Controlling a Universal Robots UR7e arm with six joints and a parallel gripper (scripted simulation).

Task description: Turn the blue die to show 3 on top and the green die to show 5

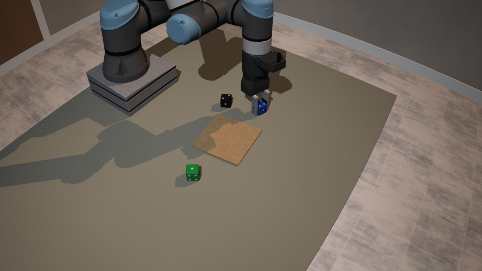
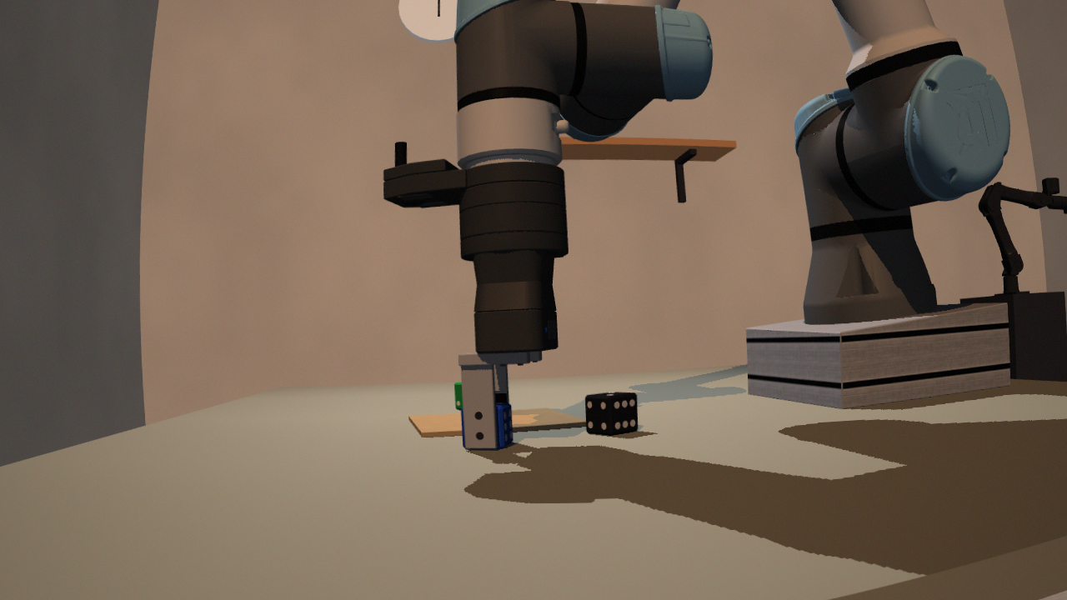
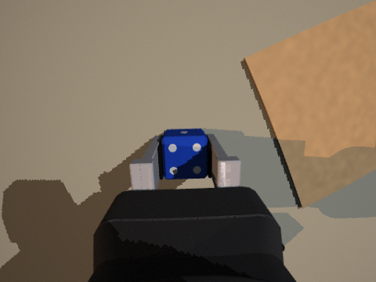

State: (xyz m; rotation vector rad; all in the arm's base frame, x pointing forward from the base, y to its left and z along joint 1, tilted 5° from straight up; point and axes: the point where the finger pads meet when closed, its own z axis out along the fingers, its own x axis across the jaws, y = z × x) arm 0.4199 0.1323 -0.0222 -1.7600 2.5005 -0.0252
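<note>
Now: hand 10 cm past the black die and 3 cm to the left of it. The rest, counted from my hand: green die: 1 cm behind, 29 cm to the right; then brown mat: 2 cm behind, 14 cm to the right, 2 cm below; then blue die: right at my hand.
</note>
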